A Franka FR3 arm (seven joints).
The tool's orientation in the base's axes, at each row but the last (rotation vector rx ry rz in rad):
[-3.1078 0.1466 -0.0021]
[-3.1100 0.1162 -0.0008]
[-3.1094 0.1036 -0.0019]
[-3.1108 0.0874 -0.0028]
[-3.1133 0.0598 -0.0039]
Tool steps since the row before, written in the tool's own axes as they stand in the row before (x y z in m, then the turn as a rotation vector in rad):
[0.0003 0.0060 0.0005 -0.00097 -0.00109 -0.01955]
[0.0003 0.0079 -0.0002 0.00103 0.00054 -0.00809]
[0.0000 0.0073 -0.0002 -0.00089 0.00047 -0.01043]
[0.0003 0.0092 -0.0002 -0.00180 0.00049 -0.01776]
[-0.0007 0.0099 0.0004 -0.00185 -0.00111 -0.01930]
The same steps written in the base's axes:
[-0.0003 -0.0060 -0.0007 -0.00092 0.00058 0.01957]
[-0.0003 -0.0079 0.0000 0.00097 -0.00085 0.00807]
[-0.0005 -0.0073 0.0000 -0.00094 -0.00073 0.01041]
[-0.0002 -0.0092 -0.0001 -0.00187 -0.00091 0.01774]
[-0.0011 -0.0099 -0.0007 -0.00186 0.00065 0.01932]

